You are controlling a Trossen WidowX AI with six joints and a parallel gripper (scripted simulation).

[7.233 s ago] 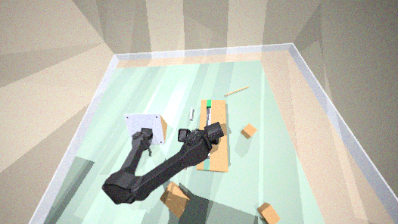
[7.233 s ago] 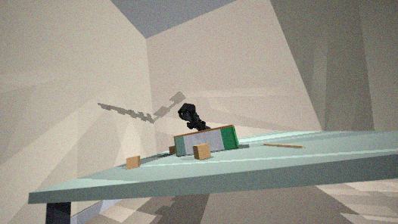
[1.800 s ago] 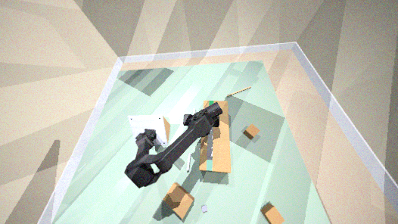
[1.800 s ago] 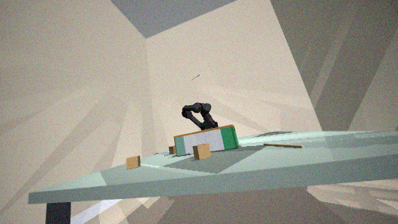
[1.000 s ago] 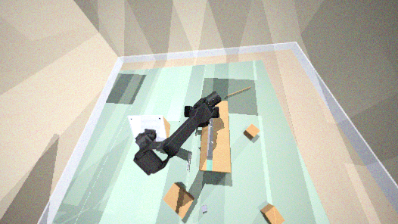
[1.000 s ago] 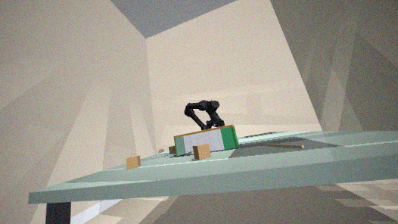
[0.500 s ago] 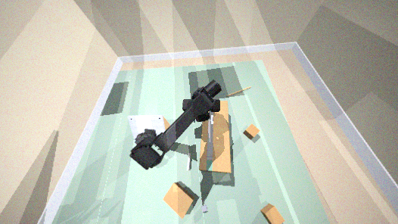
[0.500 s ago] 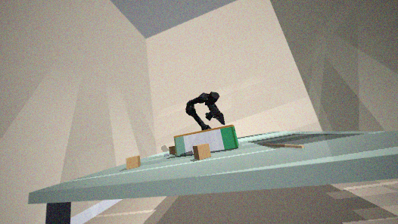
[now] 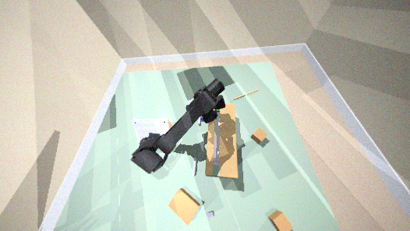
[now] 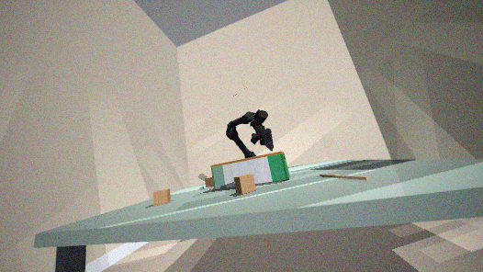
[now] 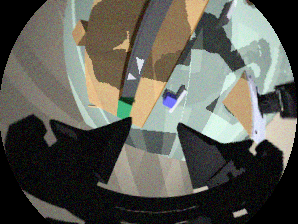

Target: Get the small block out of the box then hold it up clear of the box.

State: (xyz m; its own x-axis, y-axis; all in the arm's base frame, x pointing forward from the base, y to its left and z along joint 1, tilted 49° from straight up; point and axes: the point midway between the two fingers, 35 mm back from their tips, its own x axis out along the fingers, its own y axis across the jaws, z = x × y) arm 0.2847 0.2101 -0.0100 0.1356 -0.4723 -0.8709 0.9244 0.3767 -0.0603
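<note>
Now: the blue-violet block 40 mm behind my gripper tip, 20 mm to the left of it and 140 mm below it. Round my gripper tip: box: 50 mm ahead, 130 mm to the right, 90 mm below; thin wooden stick: 250 mm ahead, 240 mm to the left, 150 mm below.
</note>
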